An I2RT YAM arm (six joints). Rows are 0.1 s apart.
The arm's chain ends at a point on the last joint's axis. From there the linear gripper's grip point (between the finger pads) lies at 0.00 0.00 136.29 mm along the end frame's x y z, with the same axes.
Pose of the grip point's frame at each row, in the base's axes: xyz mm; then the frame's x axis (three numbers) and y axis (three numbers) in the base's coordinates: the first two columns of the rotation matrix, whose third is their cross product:
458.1, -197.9, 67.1, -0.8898, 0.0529, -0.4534, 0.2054, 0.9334, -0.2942
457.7, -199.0, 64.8, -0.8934, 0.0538, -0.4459, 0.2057, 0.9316, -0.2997
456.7, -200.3, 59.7, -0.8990, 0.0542, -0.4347, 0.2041, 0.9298, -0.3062
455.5, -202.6, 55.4, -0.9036, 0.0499, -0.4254, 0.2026, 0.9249, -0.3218
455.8, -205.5, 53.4, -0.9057, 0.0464, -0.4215, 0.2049, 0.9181, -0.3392
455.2, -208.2, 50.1, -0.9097, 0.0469, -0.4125, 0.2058, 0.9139, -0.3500
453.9, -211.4, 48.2, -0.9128, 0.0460, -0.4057, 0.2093, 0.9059, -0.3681
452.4, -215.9, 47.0, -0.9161, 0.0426, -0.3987, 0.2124, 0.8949, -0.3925
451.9, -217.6, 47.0, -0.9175, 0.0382, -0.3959, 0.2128, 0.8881, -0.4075
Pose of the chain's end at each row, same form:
402.5, -149.5, 181.8, -0.8898, 0.0529, -0.4534, 0.2054, 0.9334, -0.2942
403.3, -150.0, 179.7, -0.8934, 0.0538, -0.4459, 0.2057, 0.9316, -0.2997
403.9, -150.7, 175.1, -0.8990, 0.0542, -0.4347, 0.2041, 0.9298, -0.3062
404.1, -151.2, 170.7, -0.9036, 0.0499, -0.4254, 0.2026, 0.9249, -0.3218
405.2, -151.9, 168.0, -0.9057, 0.0464, -0.4215, 0.2049, 0.9181, -0.3392
406.1, -153.2, 164.7, -0.9097, 0.0469, -0.4125, 0.2058, 0.9139, -0.3500
406.1, -154.0, 162.2, -0.9128, 0.0460, -0.4057, 0.2093, 0.9059, -0.3681
406.1, -155.4, 160.0, -0.9161, 0.0426, -0.3987, 0.2124, 0.8949, -0.3925
406.1, -155.2, 159.2, -0.9175, 0.0382, -0.3959, 0.2128, 0.8881, -0.4075

